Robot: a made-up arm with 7 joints.
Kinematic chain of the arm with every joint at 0, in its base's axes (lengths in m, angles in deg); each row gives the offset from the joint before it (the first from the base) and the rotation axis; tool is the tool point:
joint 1: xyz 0 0.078 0 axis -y
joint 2: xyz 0 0.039 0 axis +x
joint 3: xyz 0 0 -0.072 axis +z
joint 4: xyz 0 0 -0.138 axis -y
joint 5: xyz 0 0 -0.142 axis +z
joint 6: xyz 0 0 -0.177 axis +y
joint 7: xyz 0 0 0 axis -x
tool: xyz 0 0 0
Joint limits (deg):
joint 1: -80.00..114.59
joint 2: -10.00..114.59
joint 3: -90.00..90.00
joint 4: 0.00..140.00
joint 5: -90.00..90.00
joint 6: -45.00..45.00
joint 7: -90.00..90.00
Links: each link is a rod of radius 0.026 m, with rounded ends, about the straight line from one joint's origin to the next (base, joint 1, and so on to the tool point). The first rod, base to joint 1, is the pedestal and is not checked.
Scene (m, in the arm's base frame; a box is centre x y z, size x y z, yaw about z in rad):
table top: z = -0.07
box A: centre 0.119 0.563 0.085 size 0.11 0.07 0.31 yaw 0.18
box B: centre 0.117 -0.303 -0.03 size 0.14 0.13 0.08 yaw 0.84
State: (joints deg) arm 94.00 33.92 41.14 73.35 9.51 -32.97 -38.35
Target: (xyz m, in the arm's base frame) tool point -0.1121 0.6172 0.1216
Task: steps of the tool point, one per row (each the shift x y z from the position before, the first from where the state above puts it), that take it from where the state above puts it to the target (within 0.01 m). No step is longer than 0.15 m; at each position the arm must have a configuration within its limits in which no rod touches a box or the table.
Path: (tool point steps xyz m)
1: -0.1066 0.0131 -0.0317
2: -0.0931 -0.0091 -0.0552
3: -0.0708 -0.0304 -0.0712
4: 0.0122 0.0431 0.0459
5: 0.0224 0.0406 0.0317
6: 0.0234 0.0380 0.0123
7: 0.0134 0.0336 -0.0067
8: -0.0057 0.0250 -0.0197
9: -0.0288 0.0113 -0.0230

